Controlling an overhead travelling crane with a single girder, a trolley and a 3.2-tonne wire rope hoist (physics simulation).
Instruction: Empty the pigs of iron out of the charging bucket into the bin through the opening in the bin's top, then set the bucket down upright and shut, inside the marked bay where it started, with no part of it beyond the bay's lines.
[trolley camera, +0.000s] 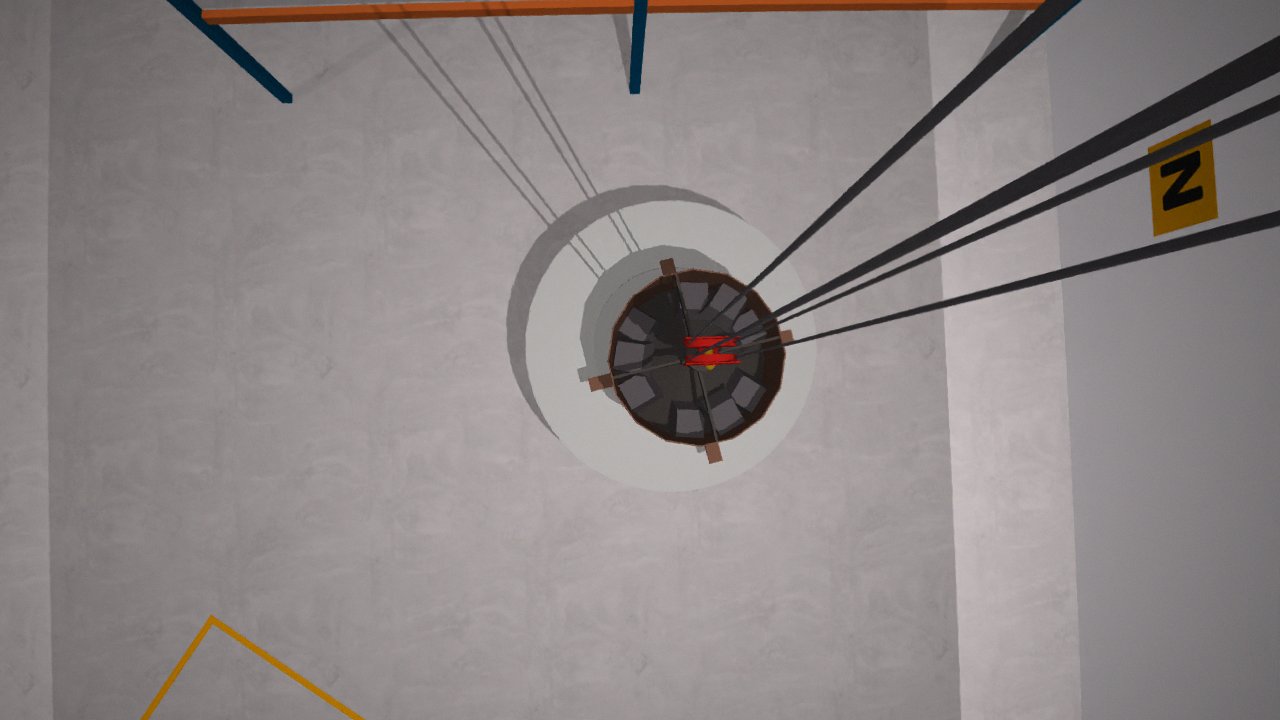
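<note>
The charging bucket (776, 367) hangs upright by its slings below the red hook block, with several grey pigs of iron (689, 420) in a ring inside it. My gripper, the hook (710, 358) under the red block, carries the bucket. The round pale bin (563, 411) is below the bucket, which covers the middle and lower right of its top. A faint curved edge shows on the bin's top up and left of the bucket; the rest of the opening is hidden. The bucket's shadow falls on the bin's top, up and left. A corner of the marked bay (286, 668) shows at the lower left.
An orange rail (429, 12) on blue posts (636, 53) runs along the top edge. A wall with a yellow N sign (1183, 179) stands at the right, beside a pale floor strip (1011, 537). Dark hoist ropes (939, 223) run from the block to the upper right.
</note>
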